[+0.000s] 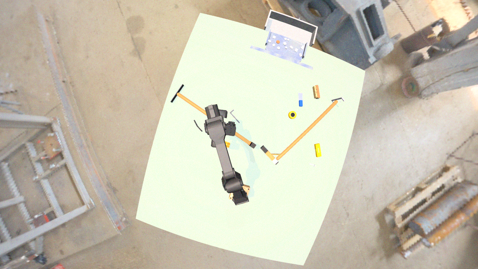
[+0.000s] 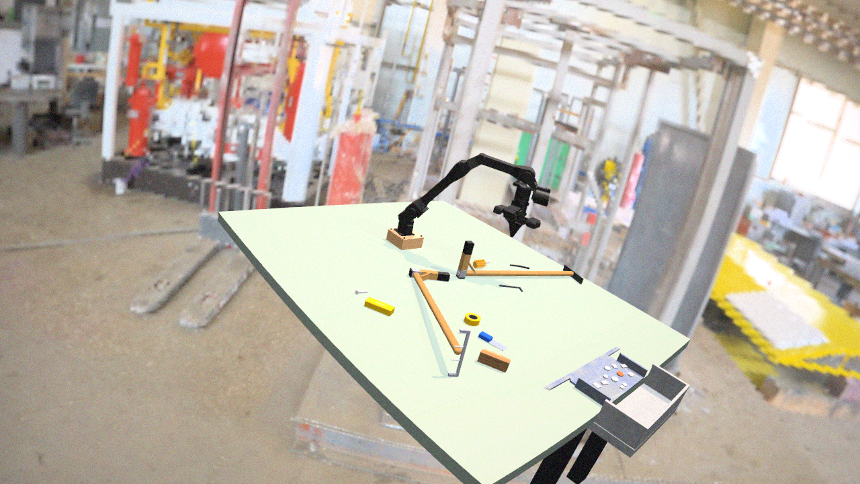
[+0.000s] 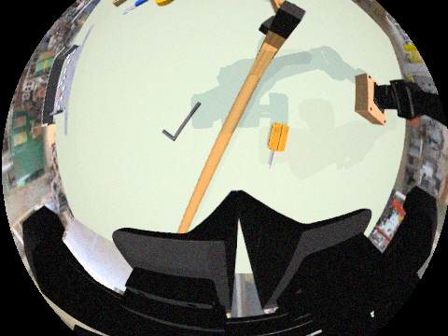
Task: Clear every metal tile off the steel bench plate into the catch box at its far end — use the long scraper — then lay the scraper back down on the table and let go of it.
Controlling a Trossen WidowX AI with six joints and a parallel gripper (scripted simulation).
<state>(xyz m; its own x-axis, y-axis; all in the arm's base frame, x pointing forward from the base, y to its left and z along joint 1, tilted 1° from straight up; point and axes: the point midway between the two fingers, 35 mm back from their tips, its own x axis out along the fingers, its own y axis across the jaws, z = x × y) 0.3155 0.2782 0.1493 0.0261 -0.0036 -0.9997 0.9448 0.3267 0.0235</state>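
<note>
Now: gripper tip 70 mm past the yellow-handled screwdriver, 50 mm to the left of it and 150 mm above it. Also, from my gripper tip: black bent piece (50 mm behind, 150 mm to the left, 160 mm below); yellow tape roll (280 mm ahead, 360 mm to the right, 150 mm below); long scraper (40 mm ahead, 80 mm to the left, 100 mm below).
</note>
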